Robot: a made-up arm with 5 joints. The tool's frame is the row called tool.
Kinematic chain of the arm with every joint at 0, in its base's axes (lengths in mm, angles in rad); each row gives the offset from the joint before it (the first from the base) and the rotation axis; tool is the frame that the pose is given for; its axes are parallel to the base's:
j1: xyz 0 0 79 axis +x
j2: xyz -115 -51 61 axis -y
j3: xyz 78 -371 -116 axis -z
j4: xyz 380 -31 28 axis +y
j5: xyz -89 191 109 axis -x
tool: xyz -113 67 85
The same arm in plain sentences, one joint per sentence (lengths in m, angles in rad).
The arm has five revolute joints in a row. What follows holds with every joint at zero, and every direction is one of the base frame's.
Joint 1 sits 0.079 m along +z from the base frame's origin and rotates about +x.
Joint 2 sits 0.115 m along -x and 0.051 m along -y and 0.061 m along +z from joint 1 and rotates about -y.
Joint 3 sits 0.078 m along +x and 0.371 m along -y and 0.116 m along -z from joint 2 and rotates about -z.
Joint 4 sits 0.38 m along +x and 0.031 m along -y and 0.028 m along +z from joint 3 and rotates about +y.
Joint 5 sits 0.089 m along -x and 0.191 m along +y and 0.109 m along +z from joint 4 and rotates about -x.
The tool frame, which is the frame that the pose is given for, sits 0.113 m along -x and 0.067 m along +y and 0.085 m along +z from joint 5; its axes are parallel to the base frame's.

